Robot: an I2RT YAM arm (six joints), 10 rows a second.
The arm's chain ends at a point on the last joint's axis. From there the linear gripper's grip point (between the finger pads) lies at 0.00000 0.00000 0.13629 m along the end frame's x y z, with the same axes.
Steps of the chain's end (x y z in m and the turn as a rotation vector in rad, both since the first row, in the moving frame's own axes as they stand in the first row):
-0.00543 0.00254 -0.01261 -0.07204 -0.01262 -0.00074
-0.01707 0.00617 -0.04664 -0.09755 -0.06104 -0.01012
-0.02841 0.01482 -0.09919 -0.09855 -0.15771 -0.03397
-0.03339 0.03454 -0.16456 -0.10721 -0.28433 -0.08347
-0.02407 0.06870 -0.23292 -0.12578 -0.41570 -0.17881
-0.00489 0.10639 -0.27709 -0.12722 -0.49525 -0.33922
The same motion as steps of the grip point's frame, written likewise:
-0.00714 0.01235 -0.01297 -0.07204 -0.01262 -0.00074
-0.02530 0.01948 -0.04754 -0.09755 -0.06104 -0.01012
-0.04955 0.02854 -0.10154 -0.09855 -0.15771 -0.03397
-0.07090 0.05051 -0.17080 -0.10721 -0.28433 -0.08347
-0.07716 0.09019 -0.24554 -0.12578 -0.41570 -0.17881
-0.06538 0.13375 -0.29435 -0.12722 -0.49525 -0.33922

